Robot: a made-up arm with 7 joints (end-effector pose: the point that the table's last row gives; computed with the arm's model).
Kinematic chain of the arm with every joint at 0, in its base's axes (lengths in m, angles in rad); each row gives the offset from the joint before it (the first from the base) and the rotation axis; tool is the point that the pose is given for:
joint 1: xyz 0 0 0.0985 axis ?
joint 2: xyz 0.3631 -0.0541 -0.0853 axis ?
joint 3: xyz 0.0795 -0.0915 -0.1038 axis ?
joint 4: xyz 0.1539 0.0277 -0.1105 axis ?
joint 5: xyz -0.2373 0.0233 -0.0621 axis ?
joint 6: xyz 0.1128 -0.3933 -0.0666 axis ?
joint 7: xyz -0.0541 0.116 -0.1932 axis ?
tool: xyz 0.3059 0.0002 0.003
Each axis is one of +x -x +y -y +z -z.
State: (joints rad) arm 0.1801 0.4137 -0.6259 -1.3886 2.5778 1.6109 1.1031
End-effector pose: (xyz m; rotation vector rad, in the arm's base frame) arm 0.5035 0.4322 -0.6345 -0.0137 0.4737 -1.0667
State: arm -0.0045 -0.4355 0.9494 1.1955 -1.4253 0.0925 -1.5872
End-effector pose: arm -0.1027 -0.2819 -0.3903 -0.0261 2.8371 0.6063
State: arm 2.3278 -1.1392 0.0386 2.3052 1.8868 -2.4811 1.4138
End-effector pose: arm 0.6885 0.7095 0.2945 1.0198 1.6628 -0.0377
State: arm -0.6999 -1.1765 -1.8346 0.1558 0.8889 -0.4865 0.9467
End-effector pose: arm 0.3927 0.3663 -0.2304 -1.5658 -0.1489 2.4107
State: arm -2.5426 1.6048 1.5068 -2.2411 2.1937 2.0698 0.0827
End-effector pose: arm 1.1605 -0.5560 0.8884 2.1210 -0.8922 -1.1185
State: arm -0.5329 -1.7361 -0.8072 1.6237 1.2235 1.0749 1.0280
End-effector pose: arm -0.1340 0.0457 -0.0393 0.6007 1.0933 -0.3488
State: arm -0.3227 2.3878 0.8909 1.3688 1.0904 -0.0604 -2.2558
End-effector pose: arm 0.5502 -0.4191 -0.0922 -0.6294 1.1701 -0.5720
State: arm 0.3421 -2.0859 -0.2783 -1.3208 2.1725 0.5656 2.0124
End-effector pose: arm 0.4994 -0.6072 -0.3528 0.9006 -0.0814 1.4723
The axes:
joint 1: -x
joint 2: +z
joint 3: -x
joint 4: +y
joint 5: -z
joint 6: -x
joint 7: -y

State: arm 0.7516 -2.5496 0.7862 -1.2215 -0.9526 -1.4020 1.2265
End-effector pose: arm 0.0613 -0.1519 0.1781 -1.1565 -1.3700 -0.7382
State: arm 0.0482 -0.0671 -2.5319 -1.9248 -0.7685 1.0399 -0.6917
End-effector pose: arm 0.8300 -0.2843 -0.5733 0.9056 0.3011 -1.6922
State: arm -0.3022 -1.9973 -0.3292 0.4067 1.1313 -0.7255 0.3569
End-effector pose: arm 0.0326 0.3173 -0.2138 -0.1296 0.2272 2.9428
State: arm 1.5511 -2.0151 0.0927 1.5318 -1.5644 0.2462 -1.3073
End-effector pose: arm 0.5937 -0.4980 -0.1792 -0.0921 0.8728 -0.2825
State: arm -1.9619 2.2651 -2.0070 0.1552 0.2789 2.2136 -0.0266
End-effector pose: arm -0.0207 0.7006 0.2088 0.4573 -2.2088 1.2703
